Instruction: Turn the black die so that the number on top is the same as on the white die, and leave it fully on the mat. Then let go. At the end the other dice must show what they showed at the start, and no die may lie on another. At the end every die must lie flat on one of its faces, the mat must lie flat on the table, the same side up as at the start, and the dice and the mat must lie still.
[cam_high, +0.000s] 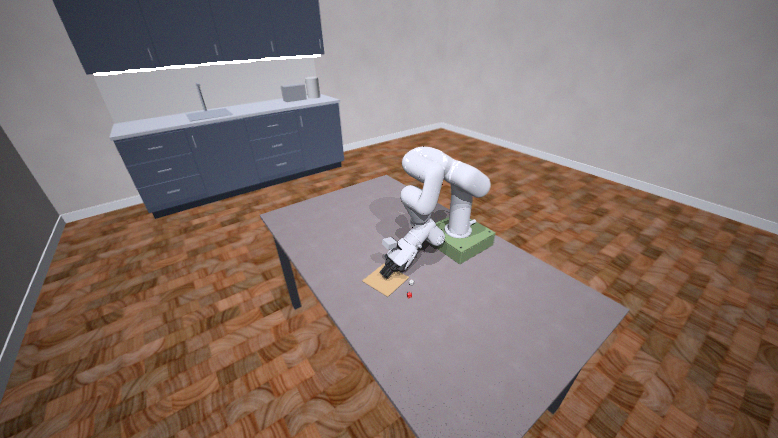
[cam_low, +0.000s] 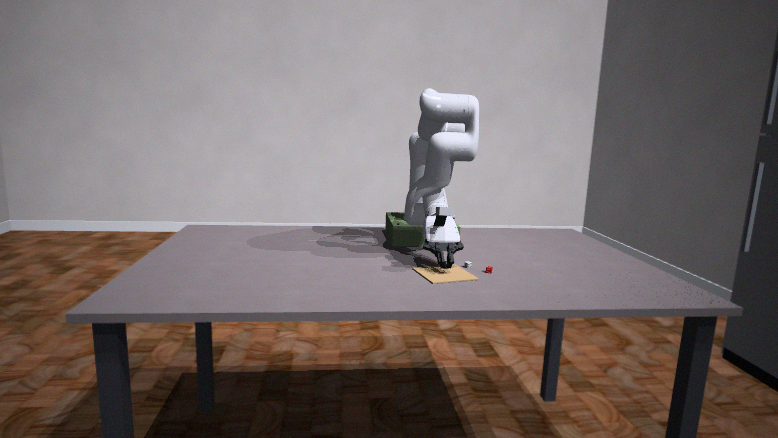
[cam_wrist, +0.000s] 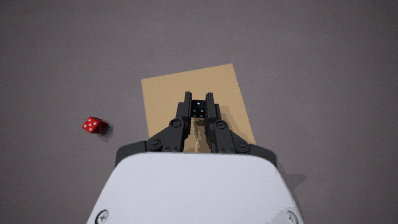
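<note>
Right now my hand is 1 cm short of the black die and 1 cm above it. The rest, counted from my hand: white die (8 cm to the left, 7 cm behind, 3 cm below); then red die (13 cm to the left, 3 cm below, 2 cm behind); then tan mat (4 cm below).
</note>
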